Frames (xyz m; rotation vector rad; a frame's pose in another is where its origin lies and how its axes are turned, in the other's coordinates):
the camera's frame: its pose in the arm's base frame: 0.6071 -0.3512 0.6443 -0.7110 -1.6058 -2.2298
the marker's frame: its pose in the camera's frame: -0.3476 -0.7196 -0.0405 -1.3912 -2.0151 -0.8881
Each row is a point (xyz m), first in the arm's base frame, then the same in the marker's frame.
Working: the arm's base frame: its pose in the marker's frame: -0.2397 0.4433 -0.2461 -1.1732 0.1252 -0.7814

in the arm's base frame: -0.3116 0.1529 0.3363
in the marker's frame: -0.2355 0.9189 -0.3322
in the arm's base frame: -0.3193 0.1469 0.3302
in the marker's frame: -0.2470 0.9178 -0.3319
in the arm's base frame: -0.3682 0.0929 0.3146
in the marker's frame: -0.3165 0.9267 -0.3065
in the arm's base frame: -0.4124 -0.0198 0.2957
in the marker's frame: -0.4124 0.9206 -0.2306
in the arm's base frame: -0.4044 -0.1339 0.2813
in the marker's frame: -0.4685 0.8861 -0.1360
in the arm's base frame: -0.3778 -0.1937 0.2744
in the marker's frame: -0.4812 0.8549 -0.0794
